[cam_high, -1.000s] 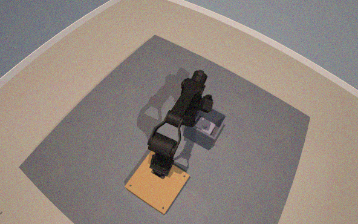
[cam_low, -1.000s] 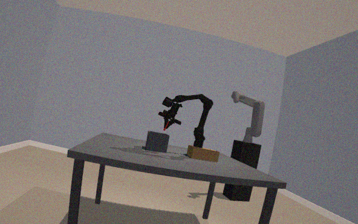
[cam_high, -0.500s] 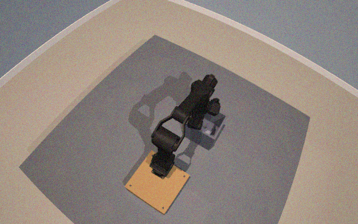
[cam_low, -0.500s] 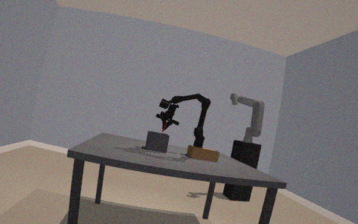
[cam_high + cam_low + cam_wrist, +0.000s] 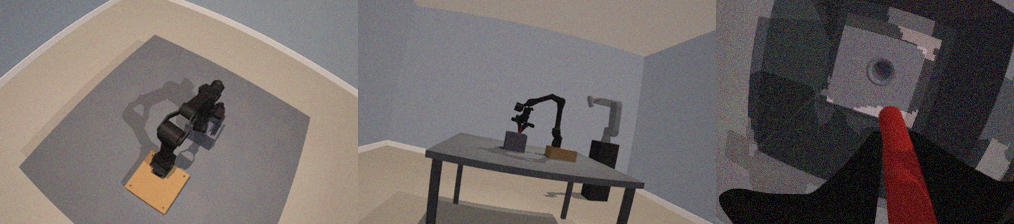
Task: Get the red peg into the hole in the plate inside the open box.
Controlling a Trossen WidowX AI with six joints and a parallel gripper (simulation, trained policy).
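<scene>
My gripper tip is now 100 mm above the pale plate, 20 mm to the left of it and 20 mm short of it. From my gripper tip the other things lie so: red peg: 20 mm above.
</scene>
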